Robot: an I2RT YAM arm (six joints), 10 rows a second.
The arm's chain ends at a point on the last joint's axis. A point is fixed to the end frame.
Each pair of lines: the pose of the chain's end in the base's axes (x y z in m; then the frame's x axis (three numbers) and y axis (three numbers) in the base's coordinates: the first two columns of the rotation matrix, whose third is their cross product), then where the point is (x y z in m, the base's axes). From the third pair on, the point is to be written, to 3 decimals.
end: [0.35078 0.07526 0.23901 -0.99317 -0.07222 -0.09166 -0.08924 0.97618 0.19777]
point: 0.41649 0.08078 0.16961
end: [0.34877 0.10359 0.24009 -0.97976 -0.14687 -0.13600 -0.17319 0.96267 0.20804]
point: 0.41674 0.11541 0.17372
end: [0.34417 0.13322 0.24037 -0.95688 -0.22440 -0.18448 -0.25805 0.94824 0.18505]
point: 0.414 0.150 0.177
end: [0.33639 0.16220 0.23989 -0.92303 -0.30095 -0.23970 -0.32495 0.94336 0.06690]
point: 0.411 0.177 0.182
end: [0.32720 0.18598 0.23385 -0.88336 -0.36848 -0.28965 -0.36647 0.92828 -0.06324]
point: 0.406 0.198 0.181
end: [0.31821 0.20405 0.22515 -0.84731 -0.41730 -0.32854 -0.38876 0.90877 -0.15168]
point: 0.401 0.216 0.178
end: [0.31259 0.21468 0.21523 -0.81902 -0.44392 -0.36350 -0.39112 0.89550 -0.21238]
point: 0.398 0.226 0.173
